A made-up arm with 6 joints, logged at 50 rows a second.
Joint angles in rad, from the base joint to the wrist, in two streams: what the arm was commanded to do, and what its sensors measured. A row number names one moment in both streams.
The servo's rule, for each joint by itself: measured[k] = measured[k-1] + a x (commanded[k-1-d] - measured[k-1]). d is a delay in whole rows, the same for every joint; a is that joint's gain. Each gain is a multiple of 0.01, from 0.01 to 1. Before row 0 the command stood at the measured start. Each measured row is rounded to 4 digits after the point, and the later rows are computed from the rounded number. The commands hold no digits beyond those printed.
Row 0, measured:
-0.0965, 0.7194, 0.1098, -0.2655, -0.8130, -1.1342
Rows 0 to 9, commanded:
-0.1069, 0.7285, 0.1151, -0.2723, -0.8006, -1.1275
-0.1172, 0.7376, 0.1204, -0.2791, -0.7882, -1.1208
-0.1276, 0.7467, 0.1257, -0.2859, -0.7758, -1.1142
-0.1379, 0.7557, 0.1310, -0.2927, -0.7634, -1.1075
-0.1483, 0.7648, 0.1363, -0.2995, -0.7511, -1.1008
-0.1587, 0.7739, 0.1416, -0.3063, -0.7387, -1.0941
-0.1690, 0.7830, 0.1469, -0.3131, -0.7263, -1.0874
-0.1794, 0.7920, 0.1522, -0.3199, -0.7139, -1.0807
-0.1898, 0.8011, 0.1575, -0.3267, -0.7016, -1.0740
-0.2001, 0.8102, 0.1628, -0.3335, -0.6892, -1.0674
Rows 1 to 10, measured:
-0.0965, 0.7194, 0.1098, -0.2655, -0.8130, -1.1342
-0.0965, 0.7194, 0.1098, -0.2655, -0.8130, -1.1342
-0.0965, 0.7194, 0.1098, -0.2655, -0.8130, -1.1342
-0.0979, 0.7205, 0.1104, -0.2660, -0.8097, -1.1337
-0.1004, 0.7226, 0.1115, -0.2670, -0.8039, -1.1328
-0.1039, 0.7255, 0.1131, -0.2685, -0.7963, -1.1315
-0.1083, 0.7291, 0.1151, -0.2704, -0.7874, -1.1298
-0.1135, 0.7334, 0.1174, -0.2727, -0.7776, -1.1278
-0.1194, 0.7383, 0.1201, -0.2754, -0.7671, -1.1254
-0.1258, 0.7437, 0.1230, -0.2784, -0.7561, -1.1227
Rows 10 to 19, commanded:
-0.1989, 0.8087, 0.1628, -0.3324, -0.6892, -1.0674
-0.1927, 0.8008, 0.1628, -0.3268, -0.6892, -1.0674
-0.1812, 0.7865, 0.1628, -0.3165, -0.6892, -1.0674
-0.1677, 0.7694, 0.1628, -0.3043, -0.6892, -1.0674
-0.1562, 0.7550, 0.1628, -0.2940, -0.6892, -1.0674
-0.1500, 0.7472, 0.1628, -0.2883, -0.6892, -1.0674
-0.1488, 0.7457, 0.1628, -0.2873, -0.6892, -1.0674
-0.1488, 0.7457, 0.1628, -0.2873, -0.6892, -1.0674
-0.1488, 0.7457, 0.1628, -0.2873, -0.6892, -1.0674
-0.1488, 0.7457, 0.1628, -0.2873, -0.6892, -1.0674
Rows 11 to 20, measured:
-0.1328, 0.7495, 0.1262, -0.2817, -0.7447, -1.1198
-0.1402, 0.7557, 0.1296, -0.2853, -0.7331, -1.1166
-0.1480, 0.7622, 0.1333, -0.2892, -0.7212, -1.1132
-0.1546, 0.7678, 0.1365, -0.2927, -0.7126, -1.1100
-0.1596, 0.7718, 0.1394, -0.2954, -0.7063, -1.1070
-0.1624, 0.7736, 0.1420, -0.2971, -0.7017, -1.1042
-0.1631, 0.7731, 0.1443, -0.2977, -0.6983, -1.1016
-0.1622, 0.7709, 0.1463, -0.2974, -0.6958, -1.0992
-0.1606, 0.7681, 0.1481, -0.2967, -0.6940, -1.0970
-0.1591, 0.7654, 0.1497, -0.2959, -0.6927, -1.0949

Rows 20 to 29, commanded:
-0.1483, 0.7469, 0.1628, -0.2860, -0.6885, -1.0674
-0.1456, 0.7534, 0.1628, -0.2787, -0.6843, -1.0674
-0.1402, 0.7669, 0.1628, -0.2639, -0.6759, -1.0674
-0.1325, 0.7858, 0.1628, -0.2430, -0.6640, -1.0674
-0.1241, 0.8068, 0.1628, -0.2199, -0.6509, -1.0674
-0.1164, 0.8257, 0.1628, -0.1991, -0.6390, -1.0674
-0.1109, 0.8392, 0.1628, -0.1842, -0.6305, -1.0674
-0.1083, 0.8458, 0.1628, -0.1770, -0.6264, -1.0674
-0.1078, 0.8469, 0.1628, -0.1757, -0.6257, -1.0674
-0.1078, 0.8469, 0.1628, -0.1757, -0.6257, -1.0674
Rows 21 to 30, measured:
-0.1578, 0.7630, 0.1511, -0.2952, -0.6918, -1.0930
-0.1566, 0.7609, 0.1524, -0.2946, -0.6911, -1.0912
-0.1556, 0.7591, 0.1535, -0.2940, -0.6906, -1.0895
-0.1547, 0.7576, 0.1545, -0.2934, -0.6900, -1.0880
-0.1535, 0.7571, 0.1554, -0.2922, -0.6885, -1.0866
-0.1518, 0.7583, 0.1562, -0.2899, -0.6851, -1.0853
-0.1493, 0.7616, 0.1569, -0.2861, -0.6794, -1.0840
-0.1460, 0.7670, 0.1575, -0.2808, -0.6717, -1.0828
-0.1422, 0.7740, 0.1581, -0.2743, -0.6629, -1.0817
-0.1381, 0.7818, 0.1586, -0.2671, -0.6542, -1.0807

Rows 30 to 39, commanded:
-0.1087, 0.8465, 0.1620, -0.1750, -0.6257, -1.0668
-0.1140, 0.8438, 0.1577, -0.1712, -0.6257, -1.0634
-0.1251, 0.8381, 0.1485, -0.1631, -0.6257, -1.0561
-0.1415, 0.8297, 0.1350, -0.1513, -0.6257, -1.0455
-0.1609, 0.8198, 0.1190, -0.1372, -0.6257, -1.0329
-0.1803, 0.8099, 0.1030, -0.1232, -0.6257, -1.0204
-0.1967, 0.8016, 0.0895, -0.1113, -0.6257, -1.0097
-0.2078, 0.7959, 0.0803, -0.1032, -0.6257, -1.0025
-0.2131, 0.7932, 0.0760, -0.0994, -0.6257, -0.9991
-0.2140, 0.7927, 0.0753, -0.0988, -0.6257, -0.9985
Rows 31 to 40, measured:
-0.1342, 0.7895, 0.1591, -0.2599, -0.6467, -1.0798
-0.1308, 0.7964, 0.1595, -0.2532, -0.6410, -1.0789
-0.1278, 0.8025, 0.1599, -0.2470, -0.6369, -1.0781
-0.1253, 0.8078, 0.1601, -0.2412, -0.6339, -1.0773
-0.1238, 0.8121, 0.1598, -0.2356, -0.6317, -1.0763
-0.1240, 0.8152, 0.1586, -0.2298, -0.6301, -1.0749
-0.1263, 0.8169, 0.1560, -0.2235, -0.6289, -1.0728
-0.1308, 0.8172, 0.1519, -0.2166, -0.6280, -1.0700
-0.1372, 0.8163, 0.1465, -0.2091, -0.6274, -1.0665
-0.1449, 0.8145, 0.1402, -0.2013, -0.6269, -1.0625

